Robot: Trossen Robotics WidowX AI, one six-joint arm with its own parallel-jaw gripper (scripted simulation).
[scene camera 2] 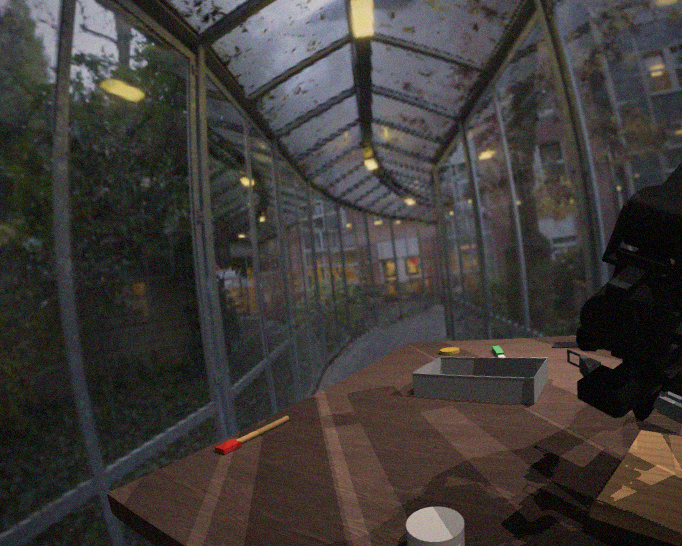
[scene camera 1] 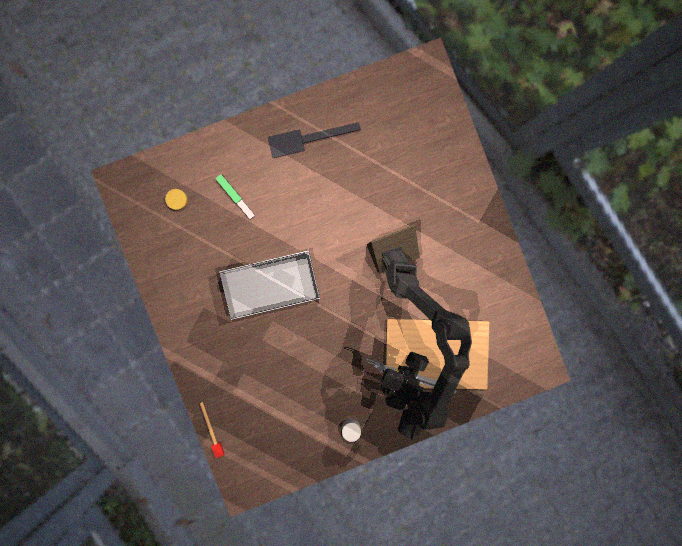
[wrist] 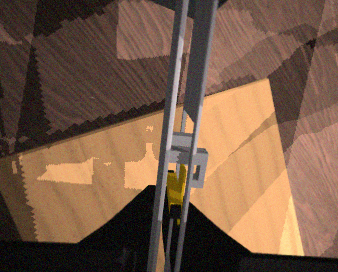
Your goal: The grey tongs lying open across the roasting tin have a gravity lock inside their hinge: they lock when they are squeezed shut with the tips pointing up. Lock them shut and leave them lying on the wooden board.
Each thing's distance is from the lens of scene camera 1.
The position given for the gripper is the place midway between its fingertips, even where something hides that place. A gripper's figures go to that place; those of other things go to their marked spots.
gripper [scene camera 1: 399, 366]: 1.30 m
black spatula [scene camera 1: 291, 142]: 1.41 m
wooden board [scene camera 1: 403, 336]: 1.37 m
grey roasting tin [scene camera 1: 276, 283]: 1.35 m
